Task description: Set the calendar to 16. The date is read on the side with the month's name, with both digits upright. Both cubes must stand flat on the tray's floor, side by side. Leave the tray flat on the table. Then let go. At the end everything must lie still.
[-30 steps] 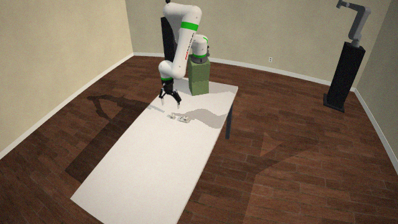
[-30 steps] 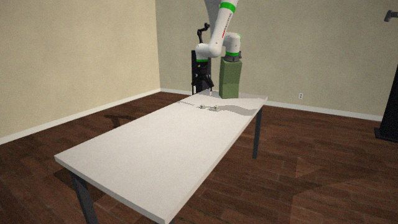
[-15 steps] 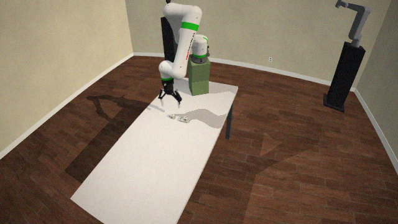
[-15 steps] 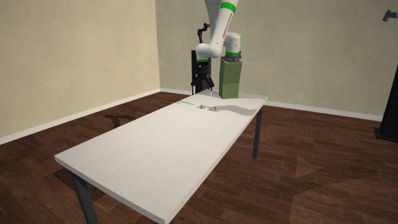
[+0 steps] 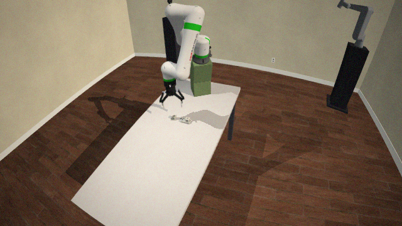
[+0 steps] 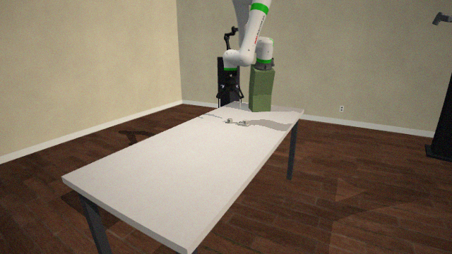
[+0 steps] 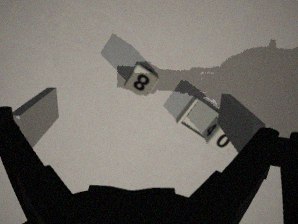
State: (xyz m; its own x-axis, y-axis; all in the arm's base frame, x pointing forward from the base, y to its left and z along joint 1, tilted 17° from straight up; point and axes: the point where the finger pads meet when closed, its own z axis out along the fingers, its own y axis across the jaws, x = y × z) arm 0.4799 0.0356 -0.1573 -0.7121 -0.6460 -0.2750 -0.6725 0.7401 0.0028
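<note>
The cube lies 11 cm below my hand. Also, from my hand: white calendar tray (2 cm behind, 11 cm to the left, 12 cm below).
</note>
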